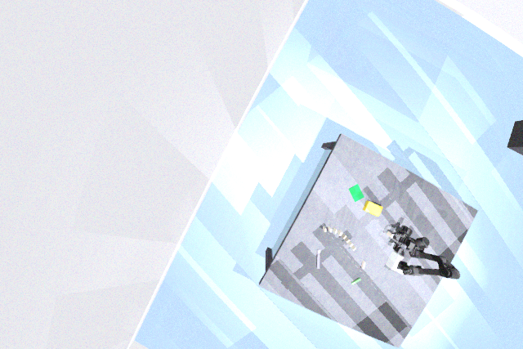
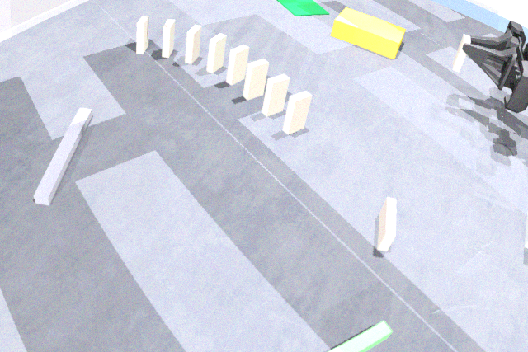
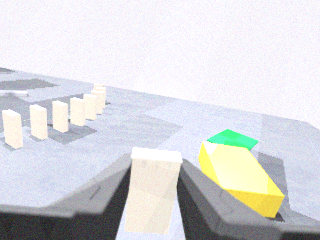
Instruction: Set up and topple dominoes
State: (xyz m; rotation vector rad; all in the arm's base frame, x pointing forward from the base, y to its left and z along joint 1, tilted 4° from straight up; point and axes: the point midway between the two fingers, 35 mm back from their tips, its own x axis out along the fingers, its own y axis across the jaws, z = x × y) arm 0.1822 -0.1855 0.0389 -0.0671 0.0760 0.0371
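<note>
The yellow block is 15 cm ahead of my gripper tip, 12 cm to the right of it and 9 cm below it. The rest, counted from my gripper tip: white flat bar: 37 cm ahead, 38 cm to the left, 10 cm below; then pale green piece: 2 cm ahead, 44 cm to the left, 10 cm below; then green patch: 30 cm ahead, 18 cm to the right, 11 cm below.
</note>
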